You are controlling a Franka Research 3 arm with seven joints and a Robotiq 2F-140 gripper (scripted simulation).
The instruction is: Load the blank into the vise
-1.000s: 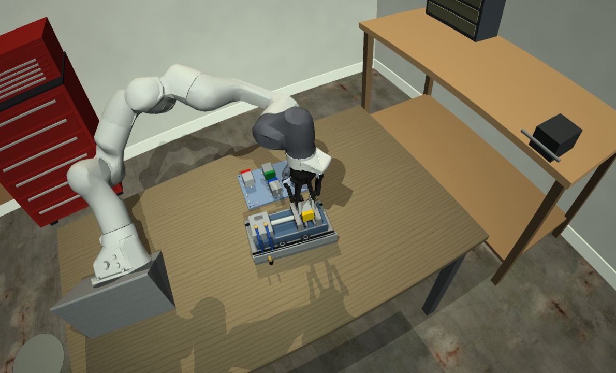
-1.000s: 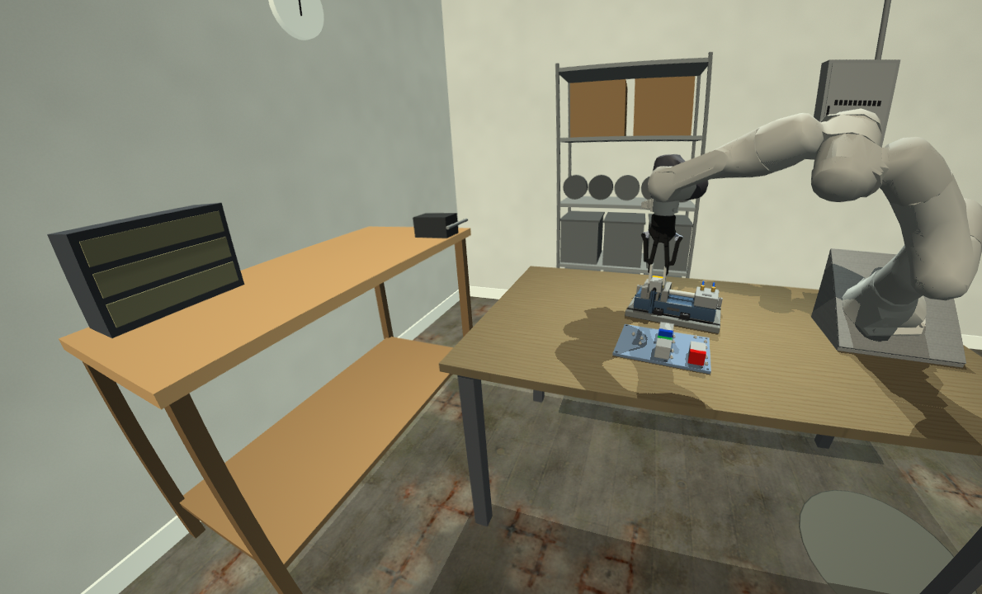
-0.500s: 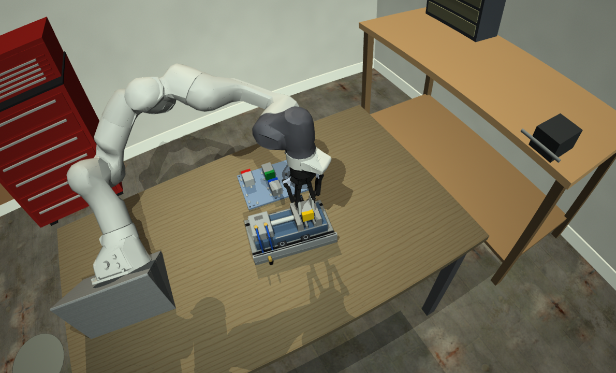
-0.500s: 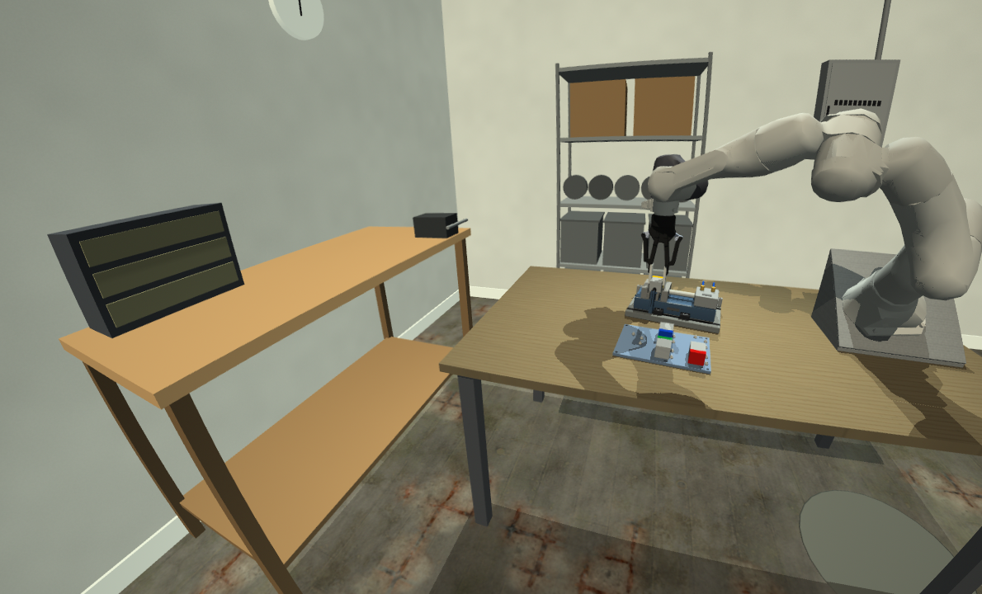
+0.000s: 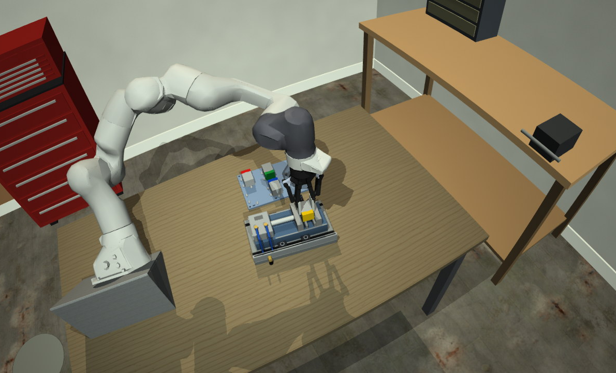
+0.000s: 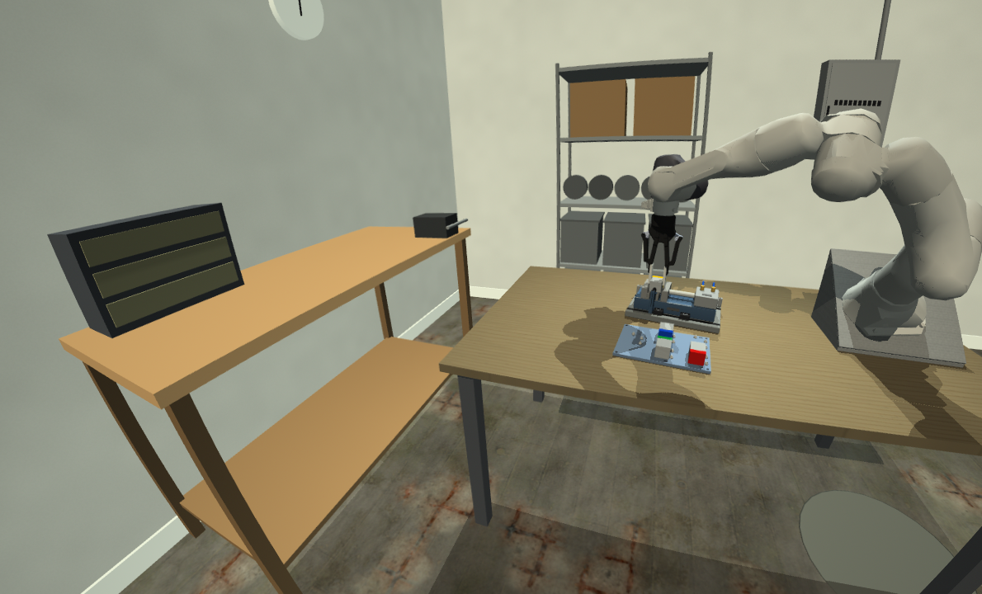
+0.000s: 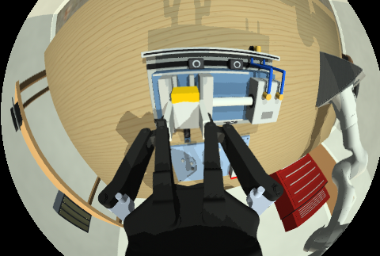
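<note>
The fixed jaw lies 6 cm below my hand and 3 cm ahead of it. Round my hand: vise 9 cm below, 7 cm behind, 1 cm to the left; hosed end block 16 cm behind, 6 cm below, 2 cm to the left; work stop 5 cm to the left, 4 cm below, 1 cm ahead.
</note>
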